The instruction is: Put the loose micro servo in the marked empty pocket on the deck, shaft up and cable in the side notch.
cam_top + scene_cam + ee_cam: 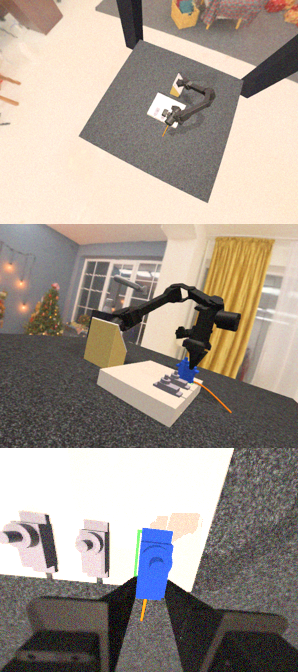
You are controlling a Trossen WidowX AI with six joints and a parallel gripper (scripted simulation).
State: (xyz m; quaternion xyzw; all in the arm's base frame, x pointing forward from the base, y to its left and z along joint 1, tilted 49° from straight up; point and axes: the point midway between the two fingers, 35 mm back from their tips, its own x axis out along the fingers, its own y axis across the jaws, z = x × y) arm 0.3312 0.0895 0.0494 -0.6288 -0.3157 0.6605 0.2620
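The white deck lies 120 mm behind my gripper tip, 80 mm to the right of it and 70 mm below it.
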